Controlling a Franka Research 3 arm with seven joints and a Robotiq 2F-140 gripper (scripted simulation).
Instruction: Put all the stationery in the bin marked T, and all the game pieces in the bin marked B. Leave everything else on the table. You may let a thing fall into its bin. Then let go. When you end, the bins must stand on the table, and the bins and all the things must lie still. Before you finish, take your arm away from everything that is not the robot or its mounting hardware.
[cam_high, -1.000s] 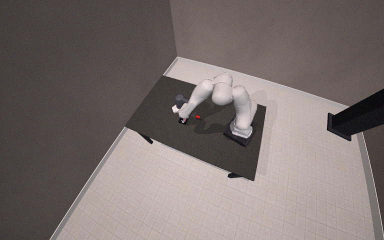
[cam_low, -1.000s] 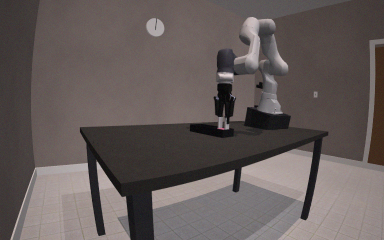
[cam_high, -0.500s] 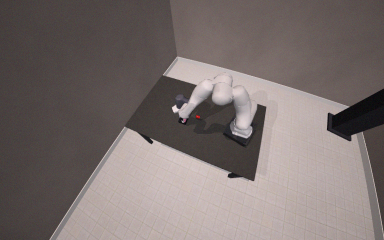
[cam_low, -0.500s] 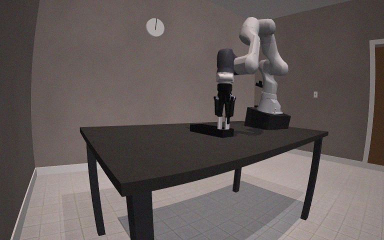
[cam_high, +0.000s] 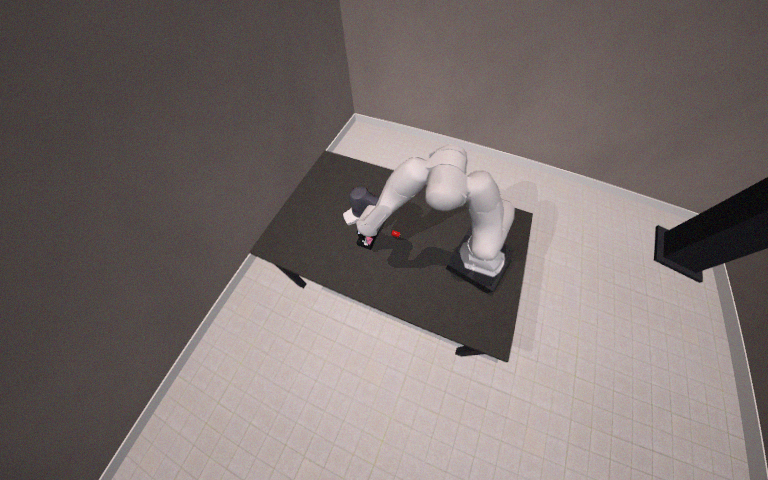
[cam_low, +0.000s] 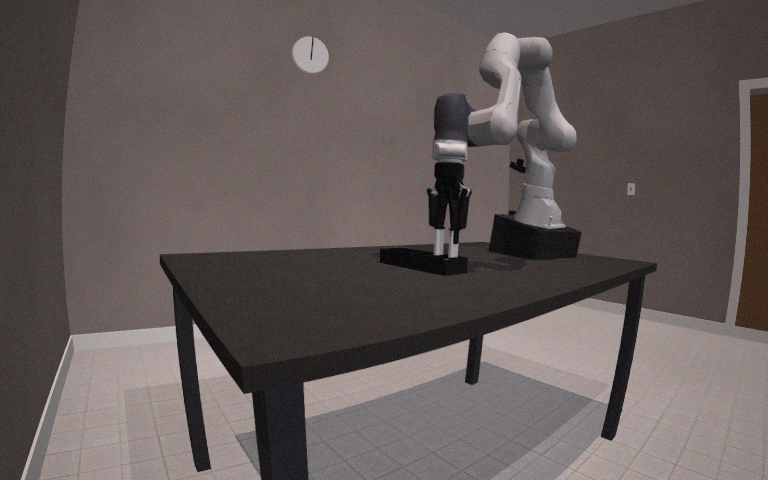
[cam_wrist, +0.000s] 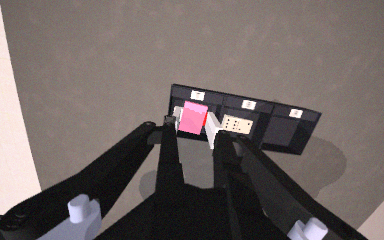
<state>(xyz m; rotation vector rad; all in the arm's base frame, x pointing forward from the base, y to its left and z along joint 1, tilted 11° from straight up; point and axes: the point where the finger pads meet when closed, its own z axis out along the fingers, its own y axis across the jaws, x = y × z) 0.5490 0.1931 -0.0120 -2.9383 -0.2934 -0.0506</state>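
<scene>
Now: hand 1 cm past the pink block and 5 cm above it. Also, from my hand: red-and-white eraser (1 cm behind, 1 cm to the left, 6 cm below); then black bin row (2 cm ahead, 8 cm to the right, 5 cm below).
</scene>
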